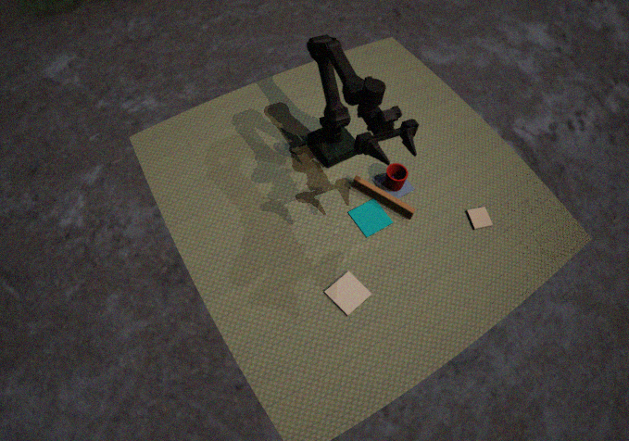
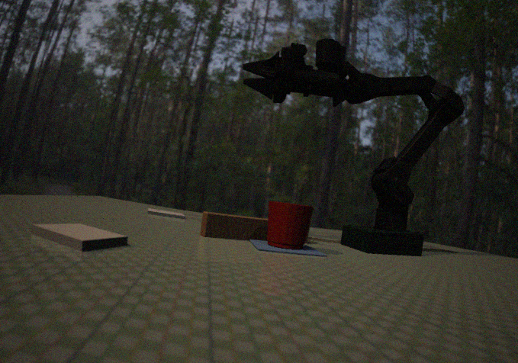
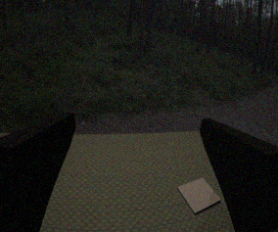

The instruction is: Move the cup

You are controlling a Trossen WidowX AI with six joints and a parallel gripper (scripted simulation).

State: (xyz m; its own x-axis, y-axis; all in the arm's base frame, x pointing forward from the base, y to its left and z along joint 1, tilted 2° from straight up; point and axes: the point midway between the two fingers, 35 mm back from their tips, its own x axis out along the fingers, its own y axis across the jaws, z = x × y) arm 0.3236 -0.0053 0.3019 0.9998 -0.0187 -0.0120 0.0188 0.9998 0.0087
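My gripper tip is 300 mm above the red cup, 120 mm past it and 110 mm to the right of it. From my gripper tip the other things lie so: blue-grey pad: 340 mm below, 120 mm to the left, 120 mm behind; wooden bar: 320 mm below, 80 mm behind, 50 mm to the left; teal pad: 340 mm below, 40 mm behind, 20 mm to the right.
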